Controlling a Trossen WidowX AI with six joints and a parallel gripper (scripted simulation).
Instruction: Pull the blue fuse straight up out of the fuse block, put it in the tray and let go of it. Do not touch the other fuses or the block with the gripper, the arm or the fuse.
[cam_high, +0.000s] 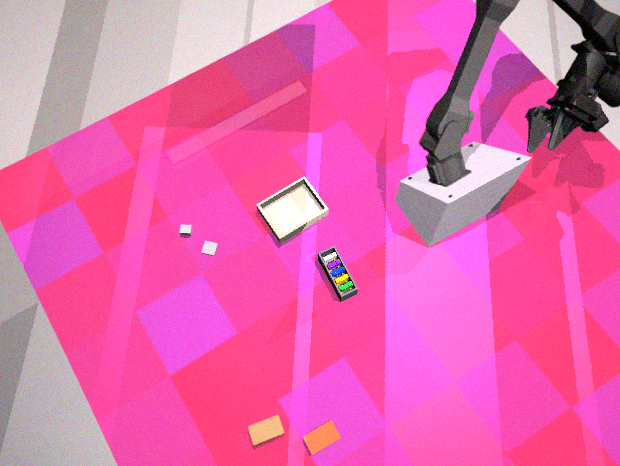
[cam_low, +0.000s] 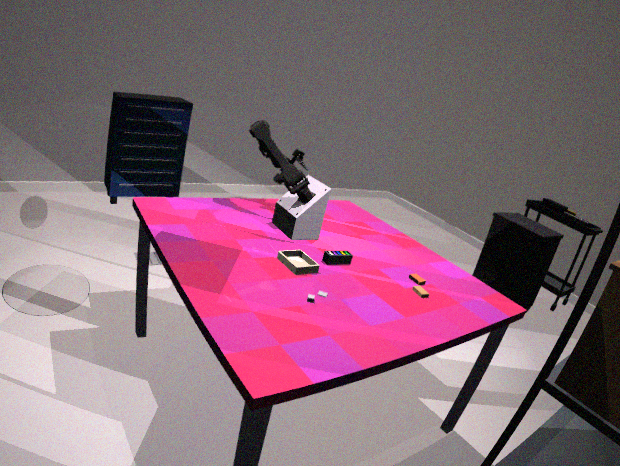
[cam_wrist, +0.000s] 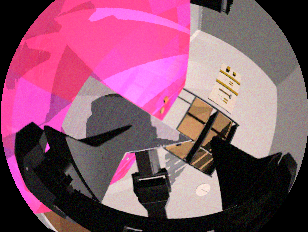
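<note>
The blue fuse is 43 cm ahead of my gripper tip, 19 cm below it and 6 cm to the right of it. From my gripper tip the other things lie so: tray (43 cm ahead, 24 cm to the right, 21 cm below).
</note>
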